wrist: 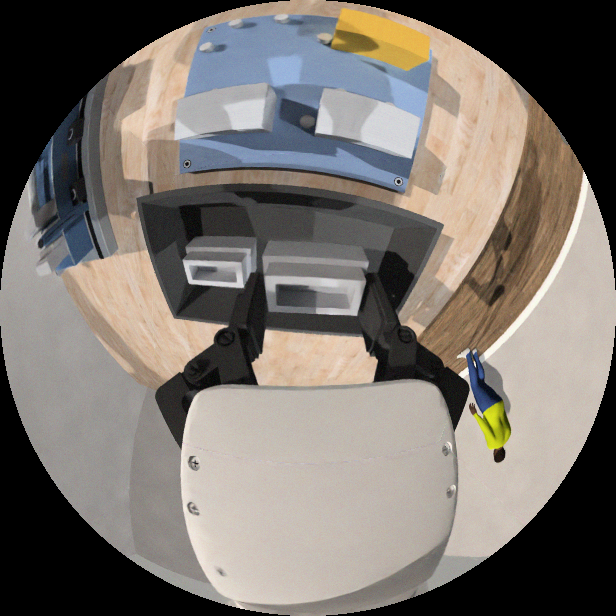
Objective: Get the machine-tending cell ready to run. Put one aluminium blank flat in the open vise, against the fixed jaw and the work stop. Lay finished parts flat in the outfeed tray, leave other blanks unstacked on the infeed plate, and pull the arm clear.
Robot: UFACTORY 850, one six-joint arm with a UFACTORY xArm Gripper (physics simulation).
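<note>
My gripper (314,301) is shut on a finished part (314,284), a grey block with a rectangular pocket, with one black finger on each side. It holds the part over the dark outfeed tray (298,221). A second pocketed finished part (219,263) lies flat in the tray just to the left. Beyond the tray, the blue infeed plate (298,74) carries two plain aluminium blanks (226,109) (367,121), side by side and unstacked. The blue and grey vise (63,195) is at the far left edge, mostly cut off, so its jaws are unclear.
A yellow block (382,37) sits at the far right corner of the infeed plate. Several locating pins (308,121) stand on the plate. The wooden table ends at right, with floor beyond. A small human figure (488,407) lies on the floor at right.
</note>
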